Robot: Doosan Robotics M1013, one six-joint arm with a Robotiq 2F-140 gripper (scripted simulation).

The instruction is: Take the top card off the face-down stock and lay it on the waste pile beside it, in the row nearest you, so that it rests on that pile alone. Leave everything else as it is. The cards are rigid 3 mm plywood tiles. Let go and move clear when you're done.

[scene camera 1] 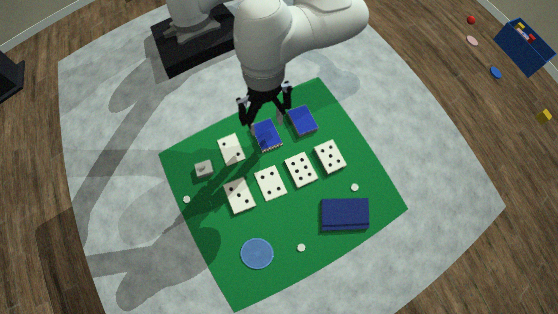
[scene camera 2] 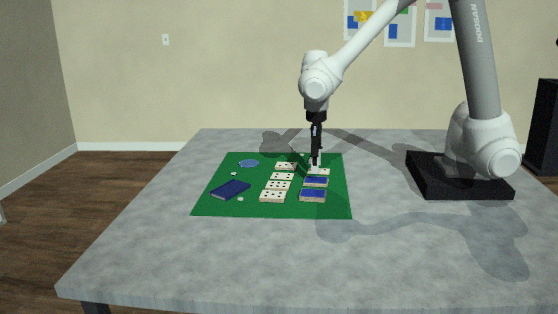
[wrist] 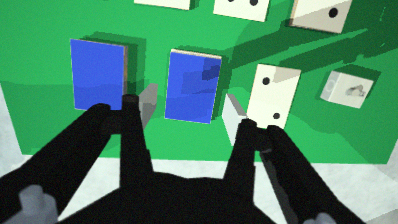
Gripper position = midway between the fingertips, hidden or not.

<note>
I see my gripper (scene camera 1: pixel 265 126), a grey cube (wrist: pixel 340 88) and a green mat (wrist: pixel 325 132).
My gripper shows as well in scene camera 2 (scene camera 2: pixel 316 168) and in the wrist view (wrist: pixel 190 100).
</note>
